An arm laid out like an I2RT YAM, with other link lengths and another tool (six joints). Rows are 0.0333 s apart.
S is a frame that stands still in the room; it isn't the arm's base.
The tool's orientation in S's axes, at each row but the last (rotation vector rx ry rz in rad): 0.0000 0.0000 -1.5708; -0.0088 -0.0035 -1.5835; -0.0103 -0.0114 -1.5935; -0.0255 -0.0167 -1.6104; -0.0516 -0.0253 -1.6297; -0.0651 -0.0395 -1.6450; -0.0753 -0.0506 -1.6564; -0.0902 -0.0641 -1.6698; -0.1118 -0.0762 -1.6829; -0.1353 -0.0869 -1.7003; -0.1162 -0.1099 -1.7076
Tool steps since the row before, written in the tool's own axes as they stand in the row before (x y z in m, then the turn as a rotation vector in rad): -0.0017 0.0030 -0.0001 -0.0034 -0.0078 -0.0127; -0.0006 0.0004 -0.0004 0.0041 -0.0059 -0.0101; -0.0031 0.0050 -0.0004 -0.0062 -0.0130 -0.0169; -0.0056 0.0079 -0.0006 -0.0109 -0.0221 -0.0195; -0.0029 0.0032 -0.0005 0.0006 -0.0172 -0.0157; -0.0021 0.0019 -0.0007 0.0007 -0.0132 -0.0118; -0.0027 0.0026 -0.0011 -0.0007 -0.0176 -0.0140; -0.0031 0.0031 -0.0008 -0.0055 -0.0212 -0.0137; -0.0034 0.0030 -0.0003 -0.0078 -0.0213 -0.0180; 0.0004 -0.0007 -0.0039 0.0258 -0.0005 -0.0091; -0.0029 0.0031 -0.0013 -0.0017 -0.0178 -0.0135
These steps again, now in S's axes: 0.0030 0.0017 -0.0001 -0.0078 0.0034 -0.0127; 0.0004 0.0006 -0.0004 -0.0060 -0.0041 -0.0100; 0.0051 0.0030 -0.0004 -0.0128 0.0063 -0.0170; 0.0081 0.0053 -0.0008 -0.0218 0.0112 -0.0197; 0.0034 0.0027 -0.0007 -0.0175 -0.0003 -0.0154; 0.0020 0.0019 -0.0009 -0.0134 -0.0005 -0.0115; 0.0028 0.0024 -0.0013 -0.0177 0.0011 -0.0138; 0.0034 0.0027 -0.0011 -0.0208 0.0063 -0.0139; 0.0034 0.0030 -0.0007 -0.0208 0.0081 -0.0185; -0.0009 -0.0008 -0.0038 -0.0042 -0.0265 -0.0054; 0.0035 0.0022 -0.0017 -0.0176 0.0023 -0.0137
